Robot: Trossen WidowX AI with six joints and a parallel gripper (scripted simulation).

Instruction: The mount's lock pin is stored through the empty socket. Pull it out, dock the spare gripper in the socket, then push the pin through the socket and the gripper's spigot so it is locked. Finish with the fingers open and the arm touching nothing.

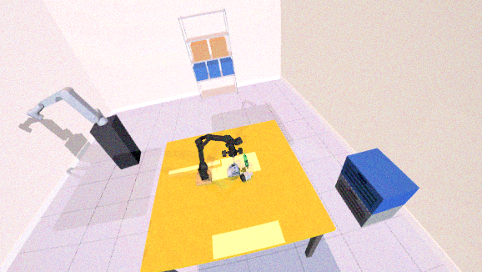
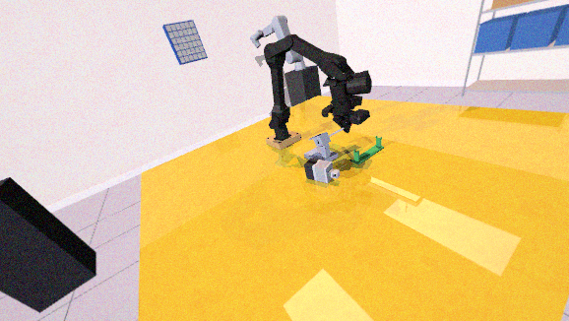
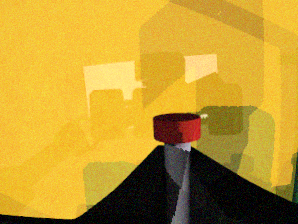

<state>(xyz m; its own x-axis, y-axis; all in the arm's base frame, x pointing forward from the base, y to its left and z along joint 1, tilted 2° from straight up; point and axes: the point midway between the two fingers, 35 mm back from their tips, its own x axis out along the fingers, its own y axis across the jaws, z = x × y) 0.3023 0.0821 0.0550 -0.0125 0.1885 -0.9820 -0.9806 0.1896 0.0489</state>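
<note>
The green cradle is 10 cm ahead of my gripper tip, 4 cm to the right of it and 3 cm below it. Round my gripper tip: spare gripper (5 cm ahead, 23 cm to the right, 3 cm below); then mount (4 cm behind, 12 cm to the right).
</note>
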